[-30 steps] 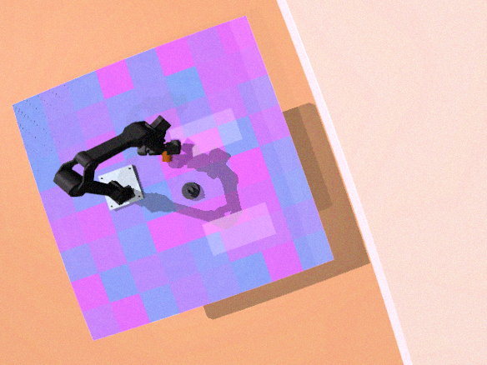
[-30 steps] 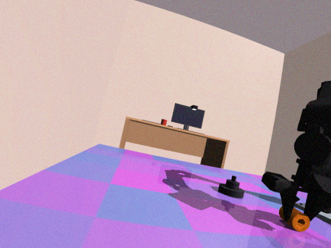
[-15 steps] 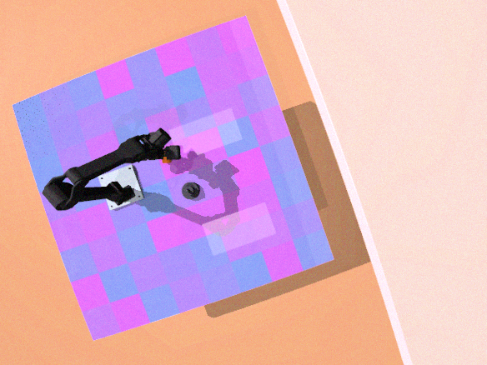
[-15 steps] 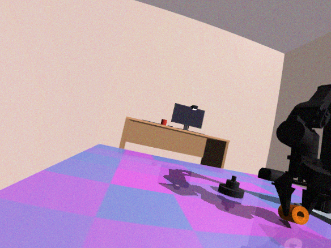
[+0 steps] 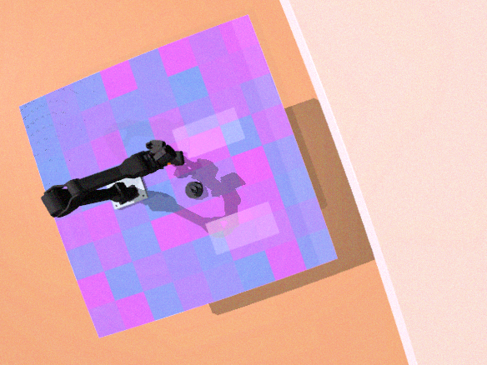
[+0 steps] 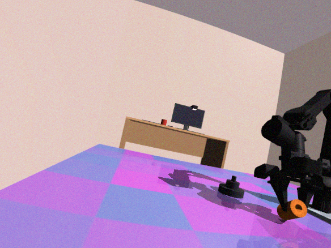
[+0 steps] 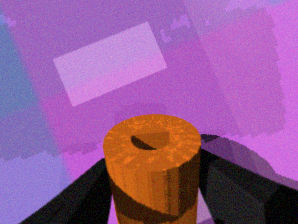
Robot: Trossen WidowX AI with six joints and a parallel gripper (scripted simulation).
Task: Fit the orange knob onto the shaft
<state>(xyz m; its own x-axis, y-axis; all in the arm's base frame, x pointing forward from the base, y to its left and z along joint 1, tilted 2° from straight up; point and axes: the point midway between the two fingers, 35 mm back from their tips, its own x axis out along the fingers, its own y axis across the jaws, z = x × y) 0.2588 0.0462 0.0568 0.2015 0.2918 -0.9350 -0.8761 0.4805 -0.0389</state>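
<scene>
Right now the round pedestal is 1 cm ahead of my gripper tip and 20 cm to the right of it. From my gripper tip the other things lie so: orange knob 1 cm behind, 1 cm to the right.
</scene>
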